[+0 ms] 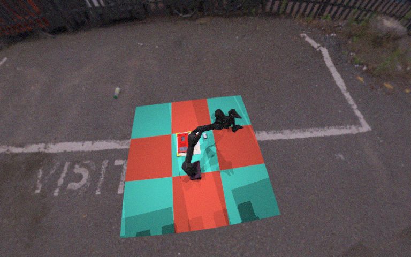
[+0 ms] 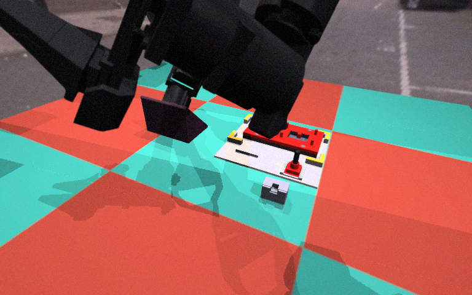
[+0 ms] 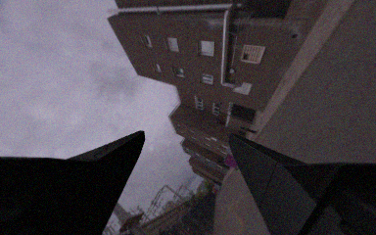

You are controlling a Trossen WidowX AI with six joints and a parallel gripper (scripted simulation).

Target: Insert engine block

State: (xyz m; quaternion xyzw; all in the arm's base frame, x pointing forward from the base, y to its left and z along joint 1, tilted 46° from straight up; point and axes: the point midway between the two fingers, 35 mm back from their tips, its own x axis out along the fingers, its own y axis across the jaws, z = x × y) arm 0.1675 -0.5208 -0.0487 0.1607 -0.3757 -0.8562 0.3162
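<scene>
Now: the grey engine block 14 cm ahead of my gripper tip, 25 cm to the left of it and 37 cm below it.
</scene>
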